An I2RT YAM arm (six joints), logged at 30 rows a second.
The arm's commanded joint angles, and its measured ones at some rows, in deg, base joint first. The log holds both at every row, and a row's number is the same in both.
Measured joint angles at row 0:
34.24, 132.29, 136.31, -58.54, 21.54, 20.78
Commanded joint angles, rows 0 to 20:
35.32, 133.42, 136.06, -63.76, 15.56, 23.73
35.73, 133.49, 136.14, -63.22, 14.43, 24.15
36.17, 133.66, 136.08, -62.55, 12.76, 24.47
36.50, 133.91, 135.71, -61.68, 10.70, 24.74
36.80, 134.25, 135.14, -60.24, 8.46, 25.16
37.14, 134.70, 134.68, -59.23, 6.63, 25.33
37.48, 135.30, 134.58, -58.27, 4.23, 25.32
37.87, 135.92, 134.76, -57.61, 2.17, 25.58
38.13, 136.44, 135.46, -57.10, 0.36, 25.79
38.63, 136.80, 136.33, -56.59, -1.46, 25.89
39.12, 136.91, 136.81, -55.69, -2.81, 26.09
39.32, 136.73, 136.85, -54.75, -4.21, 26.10
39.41, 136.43, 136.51, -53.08, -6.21, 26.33
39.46, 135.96, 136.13, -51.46, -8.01, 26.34
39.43, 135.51, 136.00, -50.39, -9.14, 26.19
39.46, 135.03, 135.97, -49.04, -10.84, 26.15
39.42, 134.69, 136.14, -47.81, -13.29, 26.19
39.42, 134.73, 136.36, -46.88, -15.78, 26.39
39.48, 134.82, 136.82, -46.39, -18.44, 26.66
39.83, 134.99, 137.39, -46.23, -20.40, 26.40
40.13, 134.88, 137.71, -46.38, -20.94, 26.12
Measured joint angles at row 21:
39.72, 135.31, 136.94, -48.75, -12.62, 26.02
